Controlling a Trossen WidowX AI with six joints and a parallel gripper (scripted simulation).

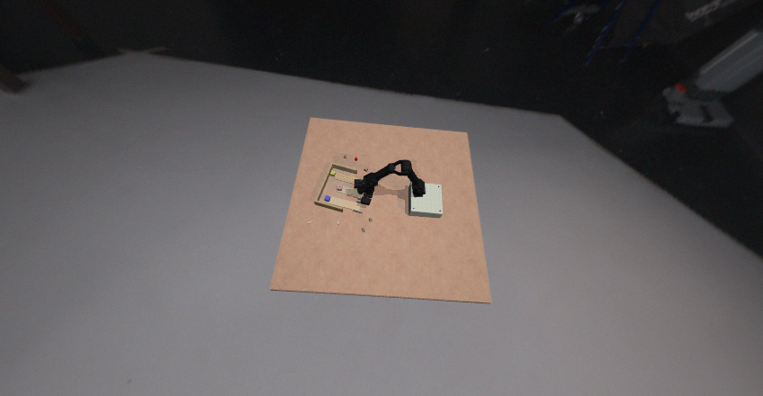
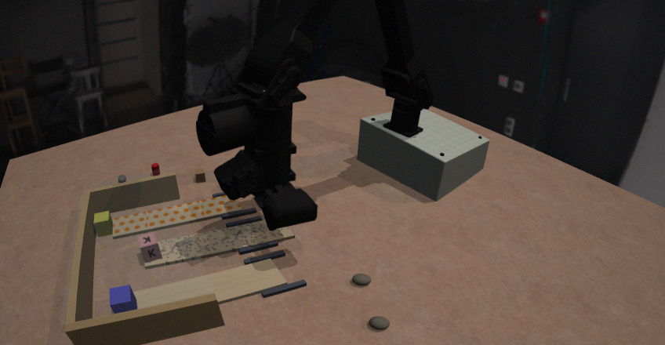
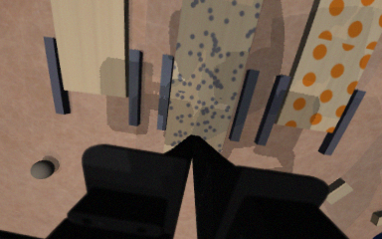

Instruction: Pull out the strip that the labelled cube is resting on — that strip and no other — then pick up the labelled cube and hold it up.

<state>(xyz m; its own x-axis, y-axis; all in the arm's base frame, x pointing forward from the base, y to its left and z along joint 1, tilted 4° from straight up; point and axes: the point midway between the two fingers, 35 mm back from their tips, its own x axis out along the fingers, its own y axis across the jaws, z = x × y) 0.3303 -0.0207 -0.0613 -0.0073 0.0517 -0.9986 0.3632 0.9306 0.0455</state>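
My gripper tip is 90 mm short of the speckled strip and 40 mm to the left of it. Round my gripper tip: pink cube marked k: 190 mm ahead, 70 mm to the right, 10 mm above; then blue disc: 210 mm behind, 240 mm to the right; then brown block: 220 mm to the right.
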